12 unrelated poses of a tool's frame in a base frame.
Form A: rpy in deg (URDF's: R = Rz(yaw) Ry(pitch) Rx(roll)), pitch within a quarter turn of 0, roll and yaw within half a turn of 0; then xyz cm.
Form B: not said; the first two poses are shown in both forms.
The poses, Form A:
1: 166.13, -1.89, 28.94, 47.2, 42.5, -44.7
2: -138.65, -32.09, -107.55, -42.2, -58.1, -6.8
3: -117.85, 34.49, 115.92, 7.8, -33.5, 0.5
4: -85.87, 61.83, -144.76, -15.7, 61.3, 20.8
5: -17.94, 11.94, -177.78, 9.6, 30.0, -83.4
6: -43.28, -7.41, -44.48, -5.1, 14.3, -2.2
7: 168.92, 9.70, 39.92, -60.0, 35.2, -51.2
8: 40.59, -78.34, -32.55, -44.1, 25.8, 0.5
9: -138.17, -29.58, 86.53, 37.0, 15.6, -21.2
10: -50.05, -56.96, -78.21, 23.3, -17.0, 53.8
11: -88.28, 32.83, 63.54, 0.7, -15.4, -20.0
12: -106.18, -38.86, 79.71, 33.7, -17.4, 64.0
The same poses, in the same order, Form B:
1: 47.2, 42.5, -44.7, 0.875, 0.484, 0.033, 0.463, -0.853, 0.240
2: -42.2, -58.1, -6.8, -0.255, -0.808, 0.531, -0.822, -0.108, -0.560
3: 7.8, -33.5, 0.5, -0.360, 0.741, -0.566, 0.639, -0.246, -0.729
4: -15.7, 61.3, 20.8, -0.386, -0.272, -0.882, 0.760, 0.449, -0.471
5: 9.6, 30.0, -83.4, -0.978, -0.038, -0.207, 0.101, -0.948, -0.301
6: -5.1, 14.3, -2.2, 0.708, -0.695, 0.129, 0.573, 0.457, -0.680
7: -60.0, 35.2, -51.2, 0.756, 0.633, -0.168, 0.655, -0.732, 0.189
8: -44.1, 25.8, 0.5, 0.170, -0.109, 0.979, -0.129, 0.983, 0.131
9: 37.0, 15.6, -21.2, 0.053, 0.868, 0.494, 0.764, 0.284, -0.580
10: 23.3, -17.0, 53.8, 0.111, -0.534, 0.838, 0.760, -0.498, -0.418
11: 0.7, -15.4, -20.0, 0.374, 0.752, -0.542, -0.268, -0.472, -0.840
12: 33.7, -17.4, 64.0, 0.139, 0.766, 0.627, 0.382, 0.543, -0.748
